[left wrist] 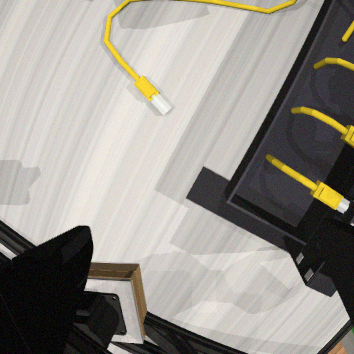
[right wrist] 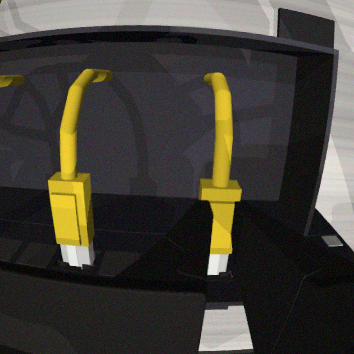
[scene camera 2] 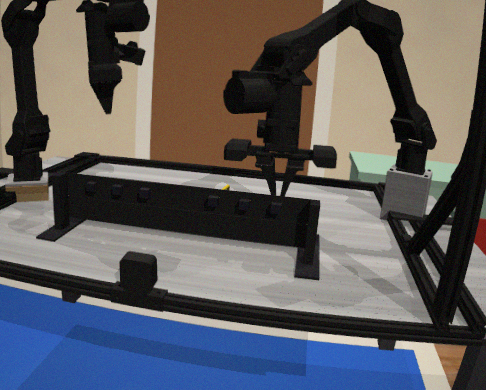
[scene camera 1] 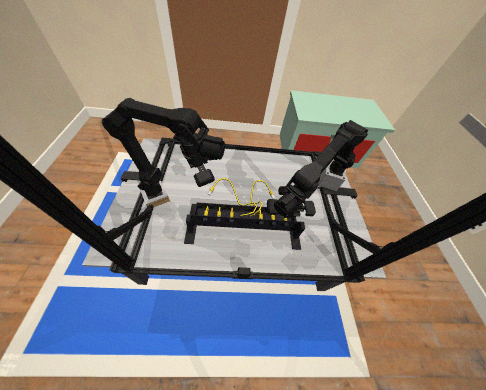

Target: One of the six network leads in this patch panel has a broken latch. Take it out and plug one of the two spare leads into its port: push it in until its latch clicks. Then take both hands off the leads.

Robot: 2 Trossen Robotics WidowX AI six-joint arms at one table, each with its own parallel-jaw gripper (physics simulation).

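Pixels of known places: left gripper, between the fingertips: (left wrist: 209, 236) (scene camera 2: 107, 109); right gripper, between the fingertips: (right wrist: 219, 212) (scene camera 2: 277, 201) (scene camera 1: 285, 217); left arm's base, origin of its link: (left wrist: 97, 312) (scene camera 2: 27, 177) (scene camera 1: 153, 192); right arm's base, origin of its link: (scene camera 2: 410, 170) (scene camera 1: 336, 170).
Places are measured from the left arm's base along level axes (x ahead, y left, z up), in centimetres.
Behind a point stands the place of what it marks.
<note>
The black patch panel (scene camera 1: 241, 227) (scene camera 2: 176, 214) (left wrist: 260, 168) (right wrist: 309, 123) stands mid-table with several yellow leads plugged in. My right gripper (scene camera 1: 282, 212) {x 43.9, y -42.1, z 4.7 cm} (scene camera 2: 278, 193) {x 43.9, y -42.1, z 4.7 cm} (right wrist: 219, 212) {x 43.9, y -42.1, z 4.7 cm} reaches down at the panel's right end. It is shut on the yellow plug of the last lead (right wrist: 220, 211) {x 44.0, y -41.9, z 5.1 cm}, which sits in its port. The neighbouring plug (right wrist: 71, 211) {x 39.6, y -39.5, z 5.1 cm} is also seated. Two spare leads lie behind the panel, one with its plug (scene camera 1: 212, 190) {x 25.6, y -8.9, z -3.8 cm} (left wrist: 153, 95) {x 24.7, y -9.1, z -3.3 cm} at the left, the other with its plug (scene camera 1: 272, 192) {x 52.4, y -24.6, z -3.5 cm} at the right. My left gripper (scene camera 1: 203, 177) {x 17.9, y -14.7, z 17.5 cm} (scene camera 2: 106, 102) {x 17.9, y -14.7, z 17.5 cm} (left wrist: 209, 236) {x 17.9, y -14.7, z 17.5 cm} is open and empty, high above the left spare.
A black frame rail (scene camera 1: 241, 272) {x 16.3, y -51.4, z 1.0 cm} (scene camera 2: 265, 313) {x 32.6, y -62.1, z -5.1 cm} runs round the grey table (scene camera 1: 241, 251) {x 22.0, y -43.1, z -4.4 cm}. A small black mount (scene camera 2: 138, 271) {x 17.4, y -52.7, z -0.6 cm} sits on the front rail. A wood-edged block (scene camera 1: 157, 199) {x 0.2, y -4.7, z -0.2 cm} (left wrist: 119, 302) {x 2.0, y -3.3, z 0.2 cm} is at the left arm's base. A mint cabinet (scene camera 1: 334, 116) stands at the back right.
</note>
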